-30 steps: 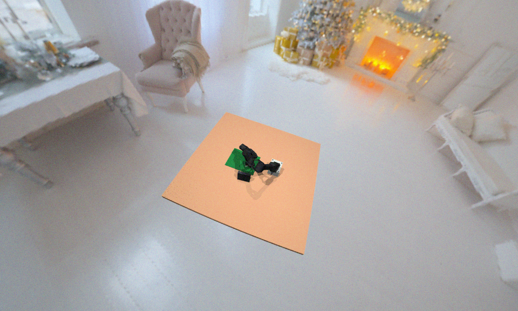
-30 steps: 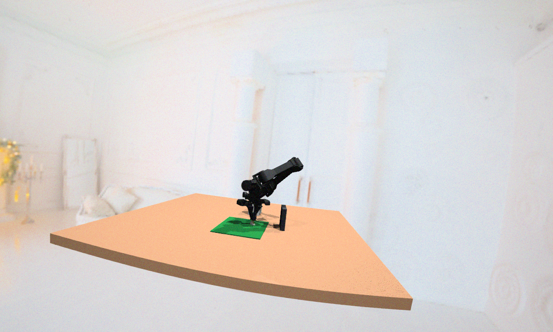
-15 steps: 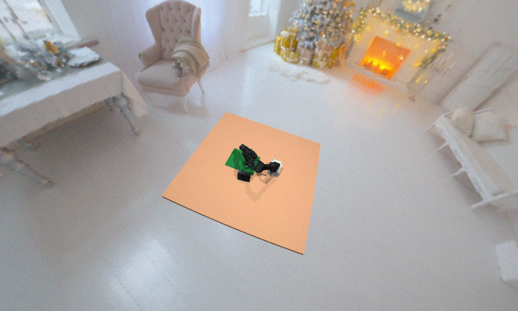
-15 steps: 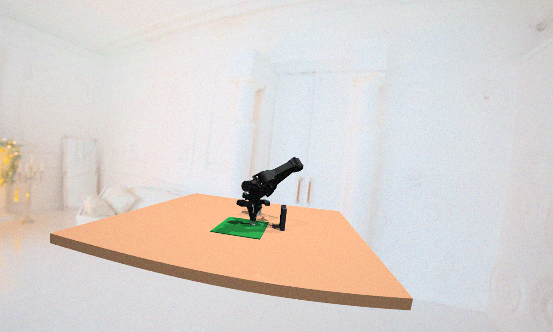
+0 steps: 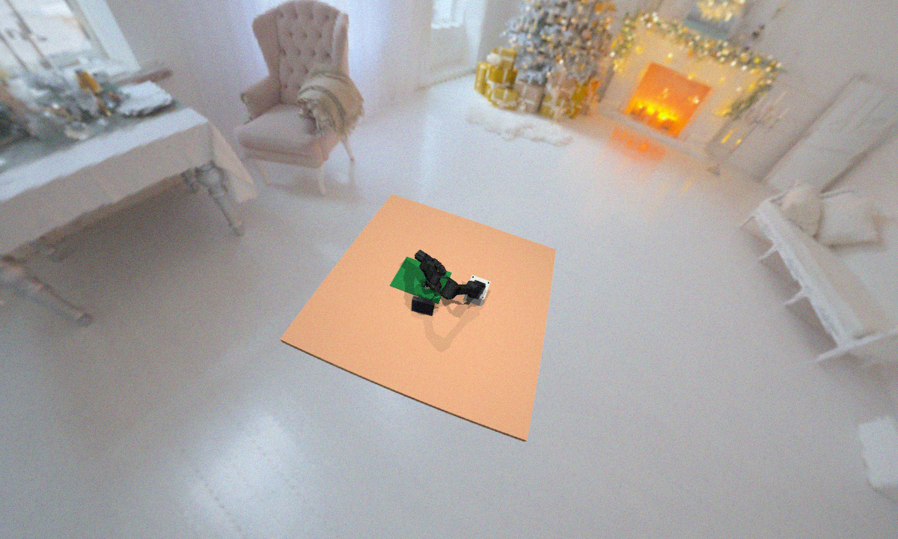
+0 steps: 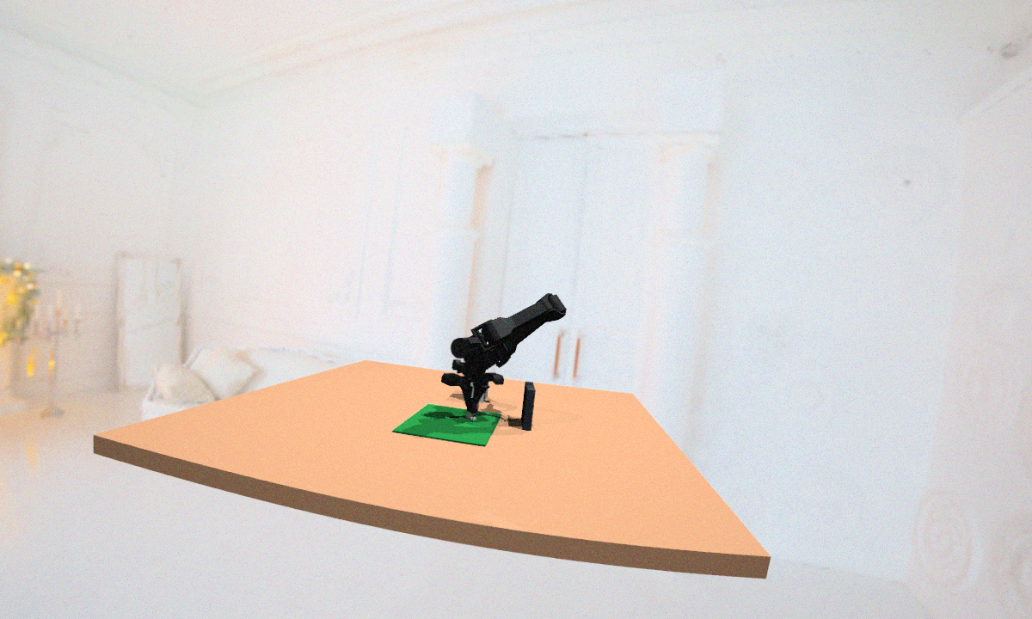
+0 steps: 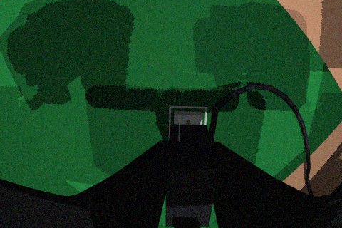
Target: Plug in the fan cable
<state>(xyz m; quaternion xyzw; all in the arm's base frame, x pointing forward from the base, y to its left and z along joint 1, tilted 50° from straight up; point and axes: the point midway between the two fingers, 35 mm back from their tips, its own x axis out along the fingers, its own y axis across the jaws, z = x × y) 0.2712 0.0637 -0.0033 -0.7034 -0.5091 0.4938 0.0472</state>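
The green board lies 6 cm ahead of my gripper tip, 5 cm below it and 3 cm to the right of it. The rest, counted from my gripper tip: dark plug (1 cm to the left, 1 cm ahead, 1 cm above); black fan (16 cm to the left, 2 cm behind, 2 cm above).
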